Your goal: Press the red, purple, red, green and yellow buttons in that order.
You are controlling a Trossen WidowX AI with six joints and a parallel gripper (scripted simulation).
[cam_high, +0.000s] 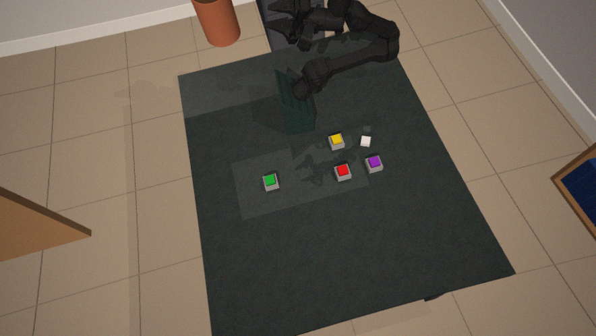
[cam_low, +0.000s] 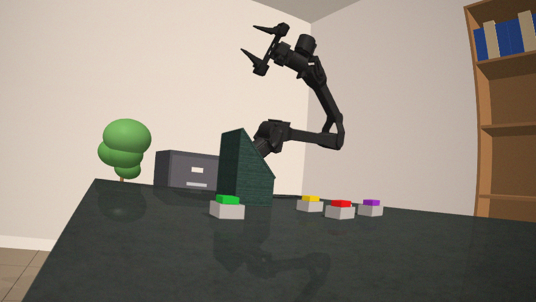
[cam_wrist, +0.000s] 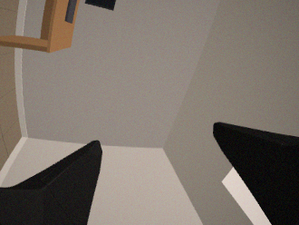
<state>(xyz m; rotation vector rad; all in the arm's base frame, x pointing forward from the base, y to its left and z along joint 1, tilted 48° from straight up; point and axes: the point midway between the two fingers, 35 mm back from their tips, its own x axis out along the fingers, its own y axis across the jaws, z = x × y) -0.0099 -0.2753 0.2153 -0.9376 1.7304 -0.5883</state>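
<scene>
My gripper tip is now 28 cm short of the red button, 13 cm to the right of it and 45 cm above it. The rest, counted from my gripper tip: green button: 24 cm ahead, 12 cm to the right, 45 cm below; then yellow button: 16 cm ahead, 15 cm to the left, 45 cm below; then small white block: 19 cm ahead, 25 cm to the left, 47 cm below.
</scene>
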